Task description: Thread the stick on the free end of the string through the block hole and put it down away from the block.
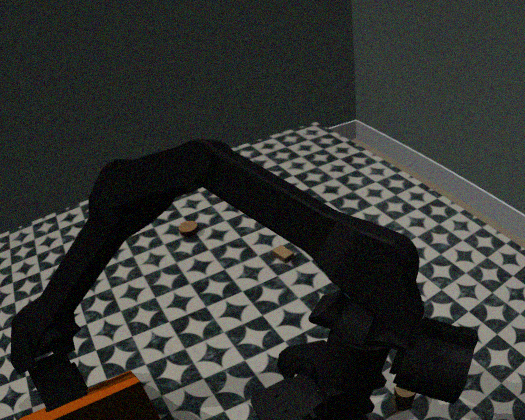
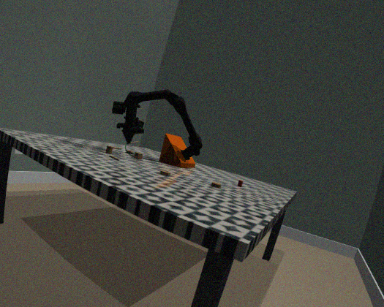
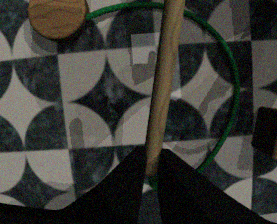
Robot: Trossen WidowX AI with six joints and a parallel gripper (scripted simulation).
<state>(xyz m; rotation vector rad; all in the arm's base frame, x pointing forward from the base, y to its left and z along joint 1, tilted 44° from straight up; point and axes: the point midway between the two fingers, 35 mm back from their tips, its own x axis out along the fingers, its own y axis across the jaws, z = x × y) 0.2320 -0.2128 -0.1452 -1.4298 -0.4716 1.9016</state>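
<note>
Right now my gripper tip is 150 mm short of the wooden cylinder and 40 mm above it. Also, from my gripper tip: round wooden button: 90 mm behind, 40 mm to the right, 60 mm below; then tan wooden block: 20 mm ahead, 90 mm to the left, 50 mm below; then thin wooden stick: 10 mm behind, 10 mm above.
</note>
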